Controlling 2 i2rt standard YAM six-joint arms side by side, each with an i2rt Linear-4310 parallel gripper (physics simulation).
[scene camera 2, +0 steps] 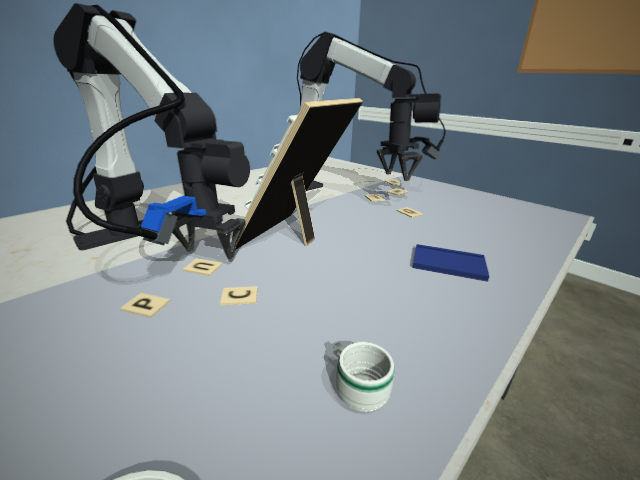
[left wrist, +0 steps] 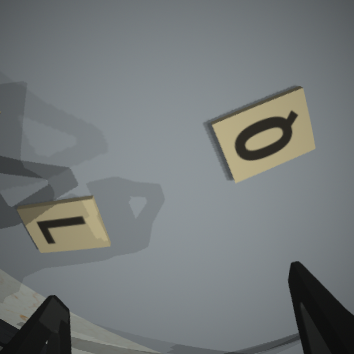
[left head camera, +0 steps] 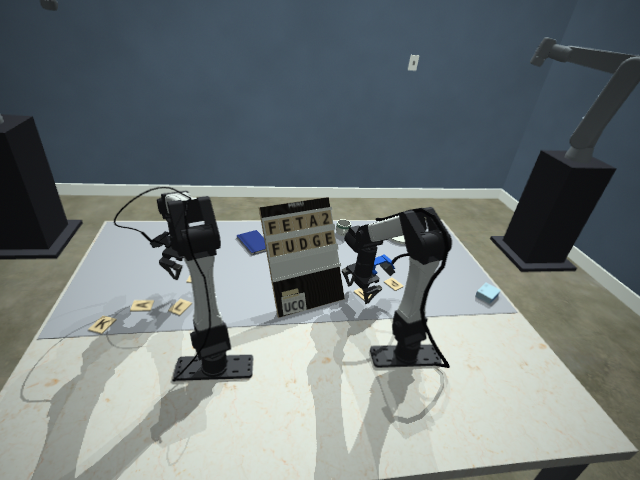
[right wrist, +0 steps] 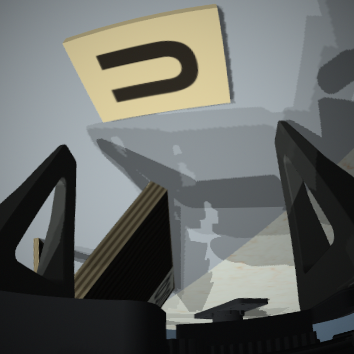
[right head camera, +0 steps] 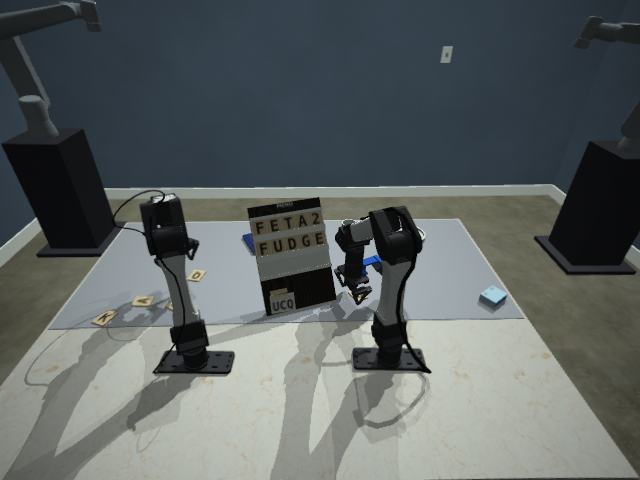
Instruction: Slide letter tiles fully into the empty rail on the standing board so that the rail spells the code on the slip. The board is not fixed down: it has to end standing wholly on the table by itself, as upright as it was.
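Seen in the pictures: left gripper, between the fingertips: (scene camera 2: 397, 177) (left wrist: 168, 293) (left head camera: 184, 270); right gripper, between the fingertips: (scene camera 2: 210, 254) (left head camera: 358, 294) (right wrist: 169, 140) (right head camera: 351, 295); left arm's base, origin of its link: (left head camera: 215, 368) (right wrist: 226, 307) (right head camera: 197, 363); right arm's base, origin of its link: (scene camera 2: 126, 233) (left head camera: 404, 356) (right head camera: 388, 360).
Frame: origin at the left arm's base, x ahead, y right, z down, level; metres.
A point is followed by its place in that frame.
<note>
The standing board (left head camera: 310, 289) {x 0.249, y 0.274, z -0.061 m} (right head camera: 302, 289) {x 0.250, y 0.282, z -0.059 m} (scene camera 2: 305, 149) {x 0.369, y 0.274, z -0.220 m} (right wrist: 125, 250) {x 0.279, y 0.382, z -0.045 m} leans back on its rear leg, angled to the table's front edge. Its third rail (left head camera: 305, 264) {x 0.286, y 0.255, z -0.135 m} (right head camera: 293, 264) {x 0.285, y 0.252, z -0.135 m} is empty. The slip (left head camera: 294, 306) {x 0.206, y 0.222, z -0.028 m} (right head camera: 282, 303) {x 0.209, y 0.219, z -0.034 m} reads UCQ. My right gripper (left head camera: 357, 292) {x 0.275, y 0.445, z -0.015 m} (scene camera 2: 211, 254) {x 0.275, y 0.445, z -0.015 m} (right wrist: 169, 140) {x 0.275, y 0.445, z -0.015 m} is open and low by the board's lower corner, whose edge shows between the fingers in the right wrist view. Tile U (scene camera 2: 202, 266) {x 0.294, y 0.472, z -0.006 m} (right wrist: 150, 65) {x 0.293, y 0.473, z -0.006 m} lies just beyond the fingertips. Tile C (scene camera 2: 238, 295) {x 0.423, y 0.468, z -0.006 m} lies near it. My left gripper (scene camera 2: 398, 175) {x 0.313, y -0.128, z -0.089 m} (left wrist: 168, 293) {x 0.313, y -0.128, z -0.089 m} is open above the mat near tile Q (right head camera: 196, 275) {x 0.379, y -0.111, z -0.006 m} (left wrist: 265, 135) {x 0.380, y -0.113, z -0.006 m}.
Tile P (left head camera: 393, 284) {x 0.341, y 0.590, z -0.006 m} (scene camera 2: 145, 304) {x 0.348, y 0.593, z -0.006 m} lies near U and C. Tiles L (left head camera: 180, 306) {x 0.234, y -0.133, z -0.006 m} (left wrist: 65, 225) {x 0.238, y -0.135, z -0.006 m}, A (left head camera: 142, 304) {x 0.245, y -0.248, z -0.006 m} and K (left head camera: 101, 324) {x 0.163, y -0.337, z -0.006 m} lie at the left. A blue book (left head camera: 251, 241) {x 0.596, y 0.069, z -0.014 m} (scene camera 2: 450, 262) {x 0.610, y 0.094, z -0.014 m}, a mug (scene camera 2: 364, 377) {x 0.677, y 0.439, z -0.008 m} and a light-blue block (left head camera: 487, 292) {x 0.274, y 0.913, z -0.027 m} stand around.
</note>
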